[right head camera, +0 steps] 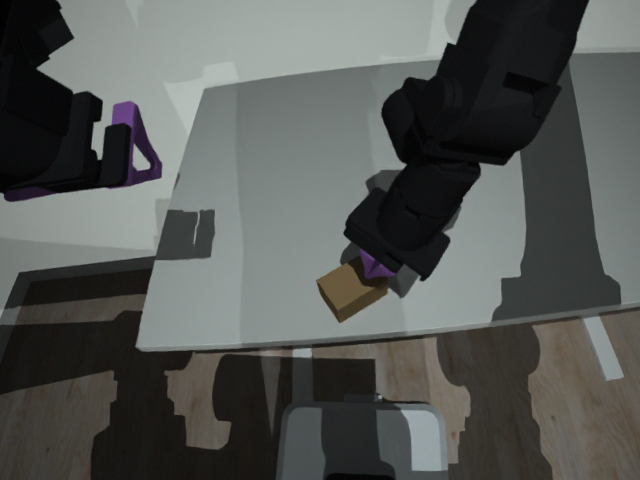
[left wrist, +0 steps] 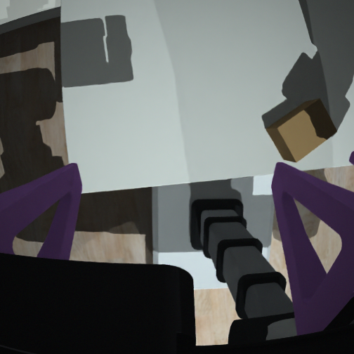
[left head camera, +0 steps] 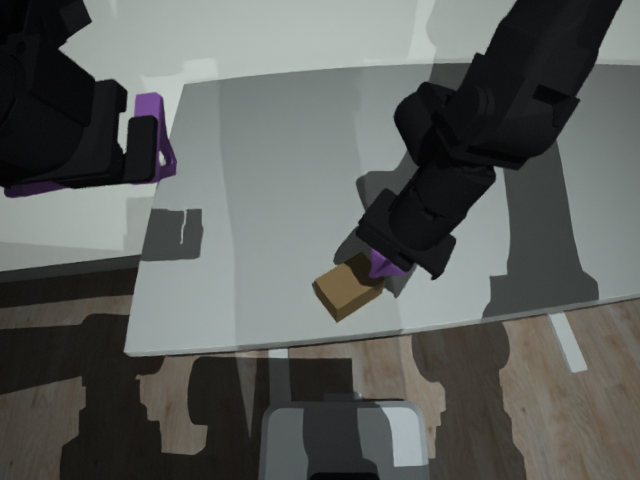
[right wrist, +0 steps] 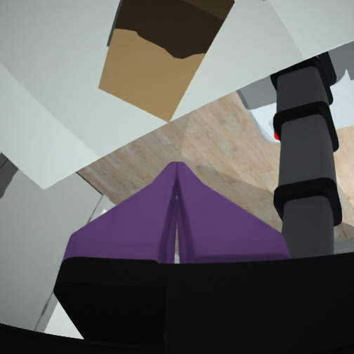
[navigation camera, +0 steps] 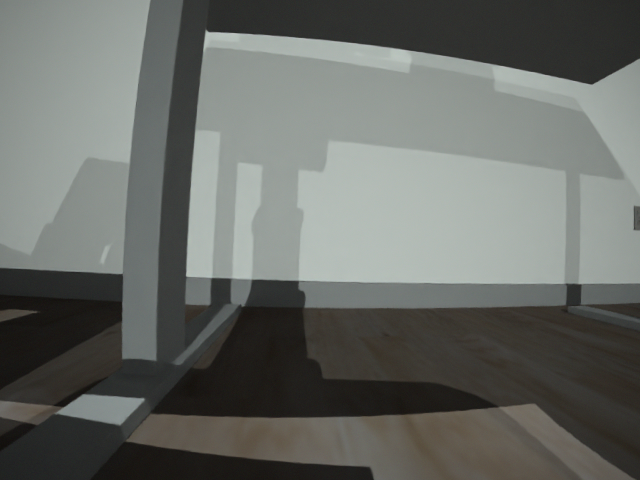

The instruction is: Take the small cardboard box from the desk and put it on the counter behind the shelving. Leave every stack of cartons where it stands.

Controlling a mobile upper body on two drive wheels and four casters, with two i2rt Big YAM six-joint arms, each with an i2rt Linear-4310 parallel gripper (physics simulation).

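Places are measured from the left arm's base along level axes (x down, y back, z left), in millimetres.
Pixels of known places: left gripper, fingertip midpoint: (right head camera: 121, 176) (left head camera: 129, 172); right gripper, fingertip midpoint: (right head camera: 368, 274) (left head camera: 372, 274).
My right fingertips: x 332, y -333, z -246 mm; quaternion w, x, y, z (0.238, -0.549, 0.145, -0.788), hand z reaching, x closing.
Ahead of a thing's pixels: the offset from my right fingertips to its top centre. "spot": to the spot under its first point. Level surfaces: height alone.
The small cardboard box @[dz +25, dx +78, dy -35 mm] (left head camera: 345, 289) (right head camera: 348, 289) (left wrist: 297, 132) (right wrist: 150, 70) is brown and lies on the pale desk @[dx +128 mm] (left head camera: 289, 206) (right head camera: 299, 206) (left wrist: 125, 135) (right wrist: 45, 90), near its front edge. My right gripper (left head camera: 385, 271) (right head camera: 375, 271) (right wrist: 176, 173) is shut and empty, its purple fingertips together. In the head views it overlaps the box's upper right corner; in the right wrist view the box lies ahead of the fingertips, apart from them. My left gripper (left wrist: 176, 173) is open and empty, off the left end of the desk in the head views. The counter, shelving and cartons do not show.
The robot's grey base (left head camera: 336, 434) (right head camera: 361, 439) stands at the desk's front edge. A desk leg @[spot: dz +263, dx +818, dy -283 mm] (navigation camera: 157, 206) with a floor bar (navigation camera: 103, 408) stands at the left of the navigation view, with a wall (navigation camera: 413, 222) behind. Wooden floor @[dx +1078 mm] (navigation camera: 413, 341) runs under the desk.
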